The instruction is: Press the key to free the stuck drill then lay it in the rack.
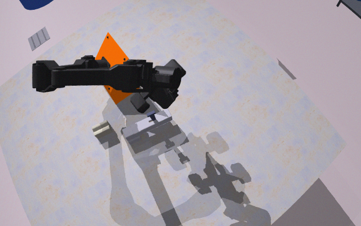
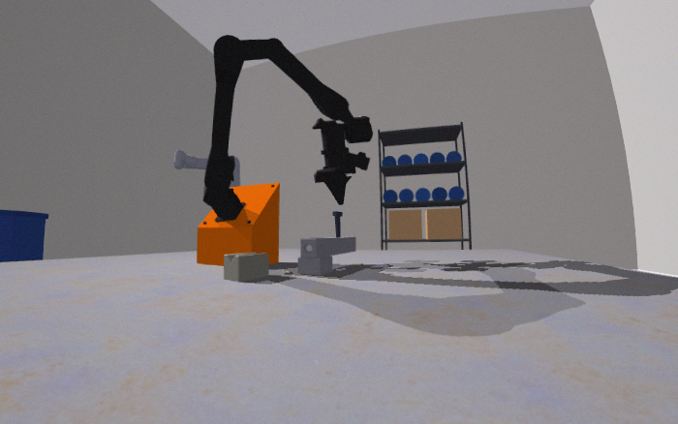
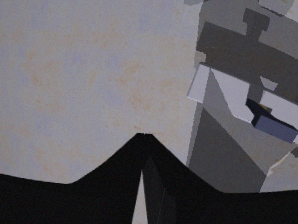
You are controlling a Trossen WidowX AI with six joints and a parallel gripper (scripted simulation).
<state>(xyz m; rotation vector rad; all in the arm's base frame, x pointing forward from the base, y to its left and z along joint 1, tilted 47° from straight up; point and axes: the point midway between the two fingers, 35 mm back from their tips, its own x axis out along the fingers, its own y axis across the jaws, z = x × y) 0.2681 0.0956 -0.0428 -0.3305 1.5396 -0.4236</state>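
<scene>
Right now my gripper tip is 1 cm short of the dark blue key, 8 cm to the left of it and 6 cm above it. Round my gripper tip: cream collar (13 cm to the right, 10 cm below); grey rack block (11 cm behind, 26 cm to the right, 13 cm below).
</scene>
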